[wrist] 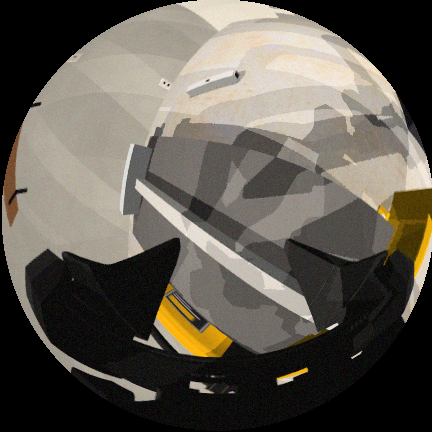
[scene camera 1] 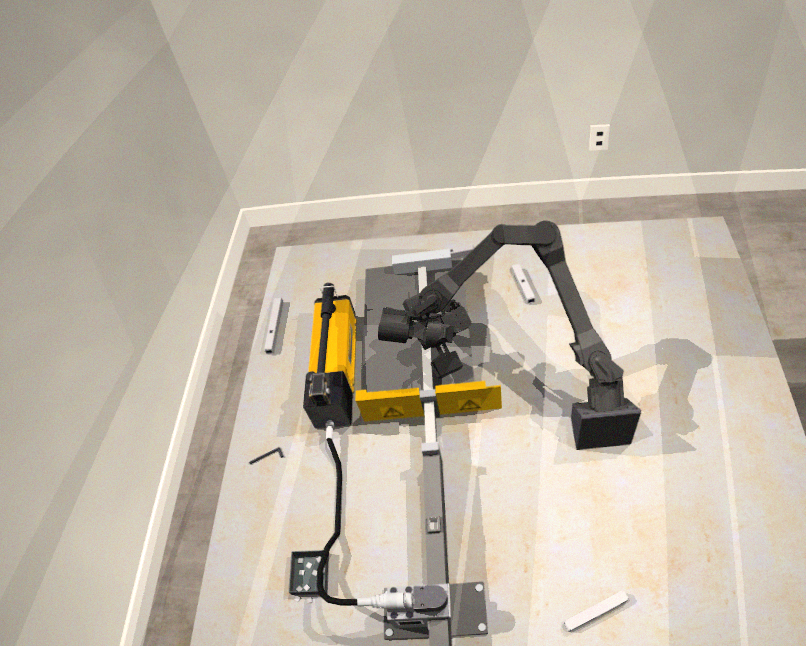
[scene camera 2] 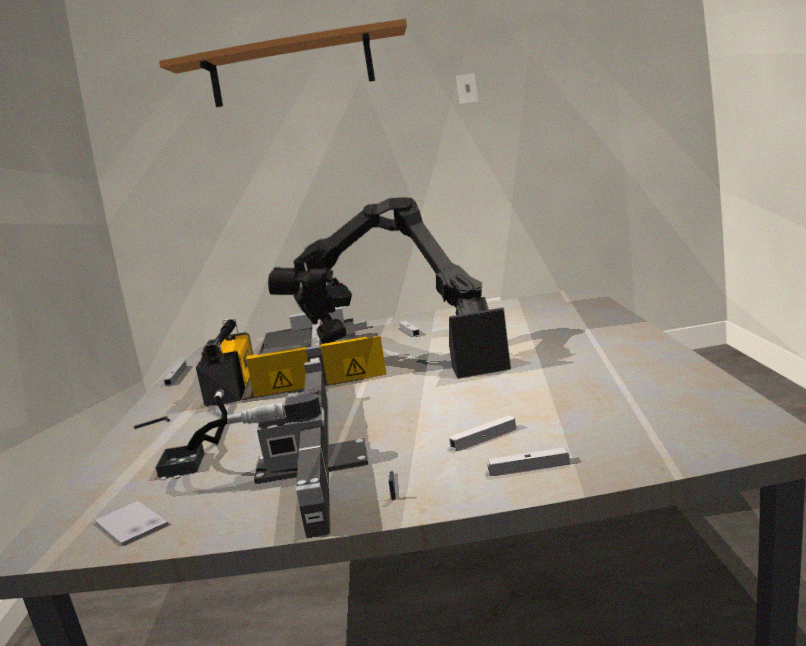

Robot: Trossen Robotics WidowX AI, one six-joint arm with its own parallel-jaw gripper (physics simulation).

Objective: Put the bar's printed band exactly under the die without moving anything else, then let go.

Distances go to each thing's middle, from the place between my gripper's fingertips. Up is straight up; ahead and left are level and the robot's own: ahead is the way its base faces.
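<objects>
For the yellow and black power unit (scene camera 1: 328, 395), my hand is 25 cm short of it, 1 cm above it and 2 cm to the left of it.
</objects>
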